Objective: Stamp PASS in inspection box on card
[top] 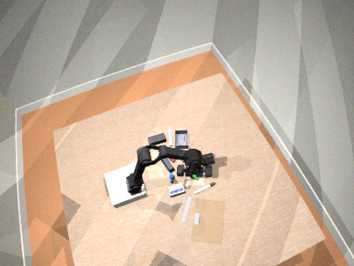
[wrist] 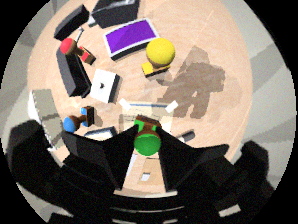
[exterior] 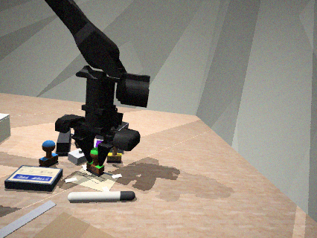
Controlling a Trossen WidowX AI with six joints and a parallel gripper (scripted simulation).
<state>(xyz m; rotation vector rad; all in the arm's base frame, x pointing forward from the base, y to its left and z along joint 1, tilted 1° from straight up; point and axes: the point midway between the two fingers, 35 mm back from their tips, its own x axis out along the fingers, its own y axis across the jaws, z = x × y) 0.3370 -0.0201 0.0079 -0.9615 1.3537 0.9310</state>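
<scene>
My gripper tip is now 40 mm above the card. Also, from my gripper tip: marker: 50 mm ahead, 70 mm to the right, 30 mm below; green-knobbed stamp: right at my gripper tip; yellow-knobbed stamp: 30 mm ahead, 80 mm to the left, 20 mm below.
</scene>
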